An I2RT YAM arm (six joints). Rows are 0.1 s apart.
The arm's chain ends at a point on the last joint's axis. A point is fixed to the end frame.
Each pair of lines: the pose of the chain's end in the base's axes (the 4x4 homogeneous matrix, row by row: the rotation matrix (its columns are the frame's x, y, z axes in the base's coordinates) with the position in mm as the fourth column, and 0 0 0 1 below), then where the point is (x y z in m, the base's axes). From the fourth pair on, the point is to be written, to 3 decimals.
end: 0.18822 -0.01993 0.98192 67.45; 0.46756 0.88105 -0.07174 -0.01; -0.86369 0.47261 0.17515 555.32; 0 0 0 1
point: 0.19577 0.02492 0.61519
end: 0.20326 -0.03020 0.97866 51.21; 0.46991 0.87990 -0.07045 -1.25; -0.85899 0.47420 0.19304 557.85; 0 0 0 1
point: 0.17836 0.02376 0.62013
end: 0.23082 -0.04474 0.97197 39.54; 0.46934 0.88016 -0.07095 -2.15; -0.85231 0.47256 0.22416 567.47; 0 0 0 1
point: 0.16466 0.02281 0.63376
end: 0.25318 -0.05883 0.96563 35.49; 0.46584 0.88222 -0.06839 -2.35; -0.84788 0.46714 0.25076 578.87; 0 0 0 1
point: 0.159 0.023 0.648
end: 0.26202 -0.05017 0.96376 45.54; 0.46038 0.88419 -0.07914 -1.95; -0.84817 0.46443 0.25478 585.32; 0 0 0 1
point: 0.169 0.022 0.655
